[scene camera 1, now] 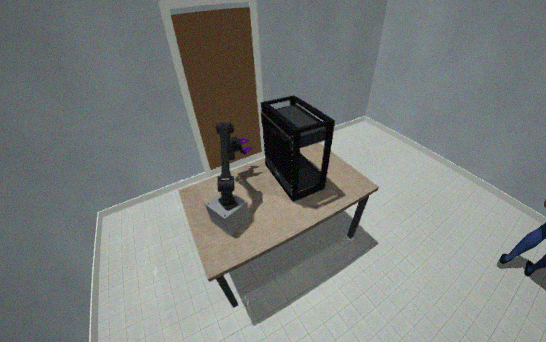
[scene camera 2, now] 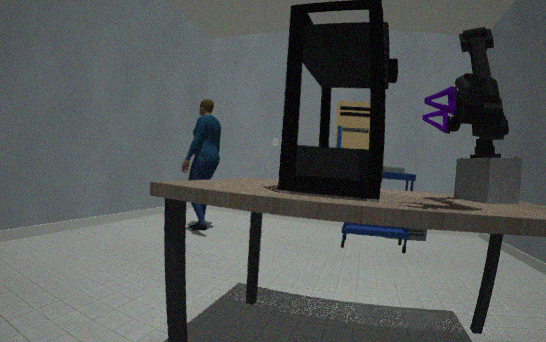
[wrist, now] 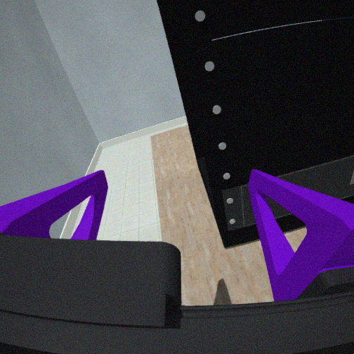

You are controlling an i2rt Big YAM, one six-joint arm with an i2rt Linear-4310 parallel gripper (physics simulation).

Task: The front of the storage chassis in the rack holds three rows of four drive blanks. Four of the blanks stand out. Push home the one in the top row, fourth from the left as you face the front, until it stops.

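Seen in the pictures: gripper, between the fingertips: (scene camera 1: 250, 144) (scene camera 2: 423, 109); arm's base, origin of its link: (scene camera 1: 228, 203) (scene camera 2: 485, 157).
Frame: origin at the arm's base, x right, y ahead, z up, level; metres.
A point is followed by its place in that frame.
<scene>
The black rack (scene camera 1: 326, 156) {x 0.229, y 0.686, z 0.159 m} (scene camera 2: 290, 100) {x -0.257, y 0.821, z 0.091 m} (wrist: 194, 75) stands upright on the table. The storage chassis (scene camera 1: 296, 115) {x -0.075, y 0.686, z 0.362 m} (scene camera 2: 340, 55) {x -0.195, y 0.671, z 0.274 m} sits in its upper part. In scene camera 2, a dark block (scene camera 2: 393, 70) {x -0.088, y 0.460, z 0.283 m} juts from the chassis front, on the arm's side. The rows of drive blanks cannot be made out; the wrist view shows a very dark rack front with a column of round screws. My gripper (scene camera 1: 249, 145) {x -0.382, y 0.461, z 0.071 m} (scene camera 2: 424, 110) {x -0.382, y 0.461, z 0.071 m} (wrist: 177, 177) has purple fingers, wide open and empty. It is in the air in front of the rack, apart from it and lower than the jutting block.
The arm's grey base block (scene camera 1: 226, 212) {x 0.067, y -0.051, z 0.007 m} (scene camera 2: 487, 180) {x -0.122, y 0.067, z -0.095 m} stands on the wooden table (scene camera 1: 260, 240) {x 0.264, y 0.049, z -0.180 m} (scene camera 2: 225, 197) {x -0.367, y 0.960, z -0.195 m} (wrist: 175, 200). A dark unit (scene camera 2: 330, 162) {x -0.252, y 0.693, z -0.082 m} fills the rack's bottom. A person (scene camera 1: 525, 247) (scene camera 2: 205, 145) stands on the floor away from the table. A blue bench (scene camera 2: 375, 230) is behind.
</scene>
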